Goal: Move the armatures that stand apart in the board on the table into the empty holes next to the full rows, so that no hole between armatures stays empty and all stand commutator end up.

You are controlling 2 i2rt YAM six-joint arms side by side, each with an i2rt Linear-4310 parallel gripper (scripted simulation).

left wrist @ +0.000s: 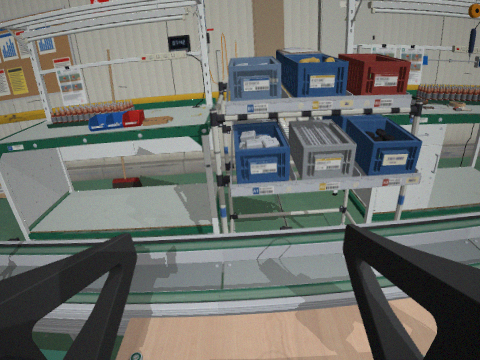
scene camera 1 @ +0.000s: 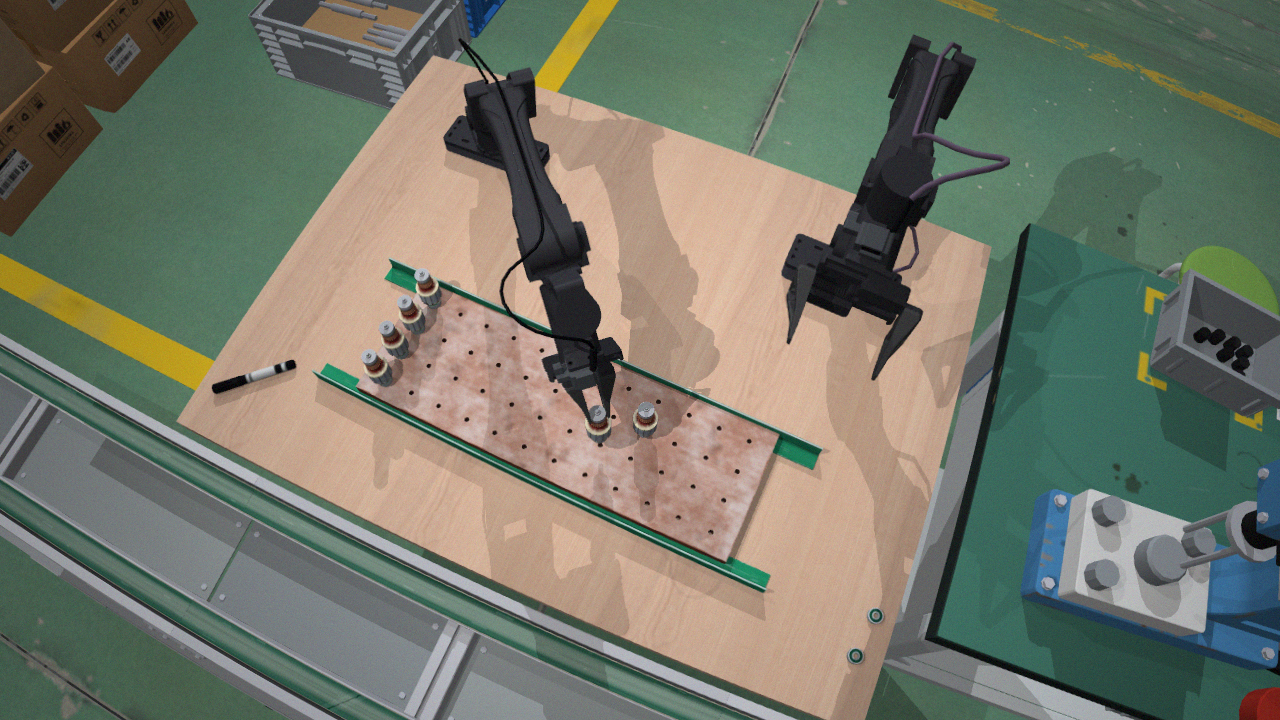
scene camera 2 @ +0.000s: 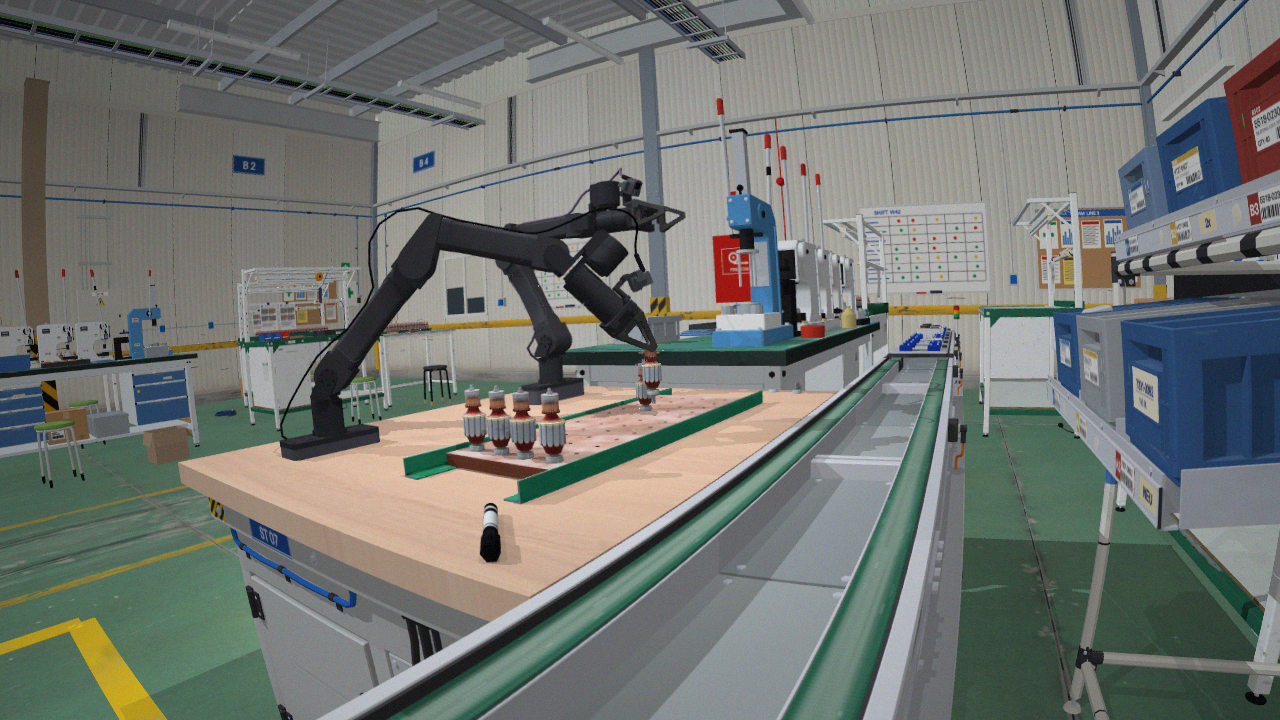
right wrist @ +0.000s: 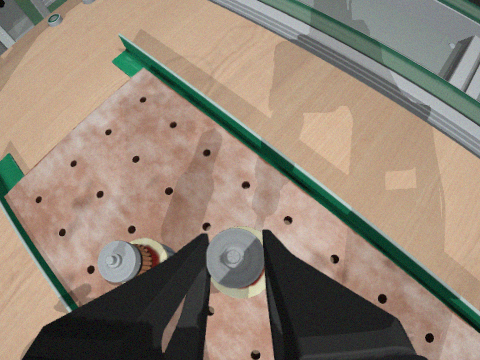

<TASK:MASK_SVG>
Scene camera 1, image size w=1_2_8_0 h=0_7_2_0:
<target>marker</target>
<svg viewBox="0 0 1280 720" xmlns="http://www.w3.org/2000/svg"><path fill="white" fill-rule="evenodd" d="M296 363L294 360L289 360L212 385L212 391L218 394L296 368Z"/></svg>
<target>armature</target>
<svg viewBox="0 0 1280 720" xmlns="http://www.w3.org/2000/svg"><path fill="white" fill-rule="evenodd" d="M595 405L589 410L592 424L589 424L587 419L585 419L585 427L589 438L596 441L596 443L603 443L611 435L612 421L611 418L607 418L604 407Z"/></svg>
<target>armature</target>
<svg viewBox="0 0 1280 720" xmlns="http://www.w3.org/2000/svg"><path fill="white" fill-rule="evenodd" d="M365 350L361 355L361 360L365 364L365 373L373 383L382 387L389 386L393 378L392 369L383 356L377 355L372 349Z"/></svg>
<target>armature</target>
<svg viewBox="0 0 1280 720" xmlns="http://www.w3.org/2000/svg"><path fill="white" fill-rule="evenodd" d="M383 321L379 325L379 331L383 336L381 337L382 345L391 356L395 356L397 359L405 359L409 353L409 344L403 331L396 328L391 321Z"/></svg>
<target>armature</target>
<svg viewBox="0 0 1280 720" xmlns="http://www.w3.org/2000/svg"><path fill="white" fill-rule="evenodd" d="M420 268L414 275L417 281L416 292L424 304L428 305L431 309L436 309L441 305L442 297L438 281L430 276L427 269Z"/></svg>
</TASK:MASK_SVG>
